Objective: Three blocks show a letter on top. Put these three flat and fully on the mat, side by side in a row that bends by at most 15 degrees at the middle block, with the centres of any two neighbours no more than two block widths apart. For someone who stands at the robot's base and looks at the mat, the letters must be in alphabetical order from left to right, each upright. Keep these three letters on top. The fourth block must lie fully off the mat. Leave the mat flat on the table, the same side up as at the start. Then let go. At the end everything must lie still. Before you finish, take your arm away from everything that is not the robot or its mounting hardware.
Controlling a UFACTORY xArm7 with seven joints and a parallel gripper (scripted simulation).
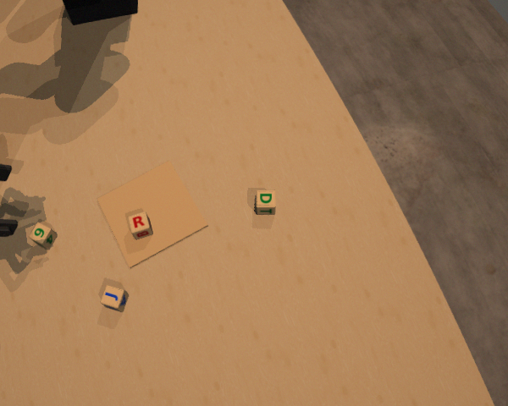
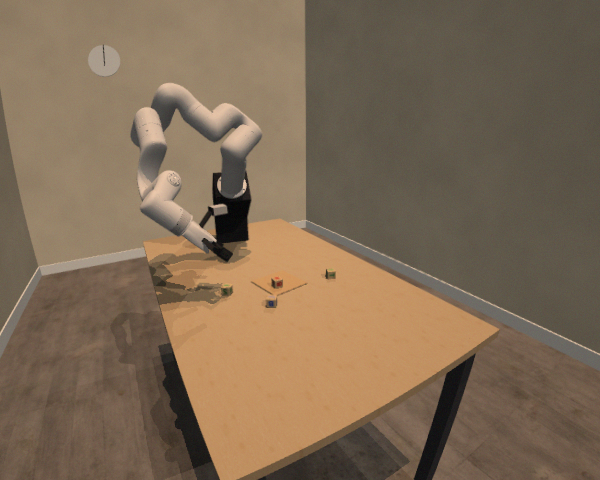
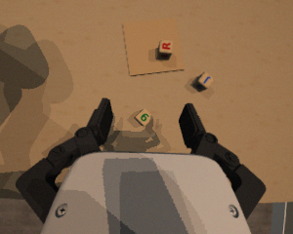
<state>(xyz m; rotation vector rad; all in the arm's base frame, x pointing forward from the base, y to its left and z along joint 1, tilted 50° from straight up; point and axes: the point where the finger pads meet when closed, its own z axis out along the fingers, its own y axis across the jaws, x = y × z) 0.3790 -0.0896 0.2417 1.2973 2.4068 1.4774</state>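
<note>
Now: the green D block 37 cm to the left of my hand, 13 cm below it and 1 cm behind it. The rest, counted from my hand: tan mat: 18 cm to the left, 15 cm below, 2 cm behind.
</note>
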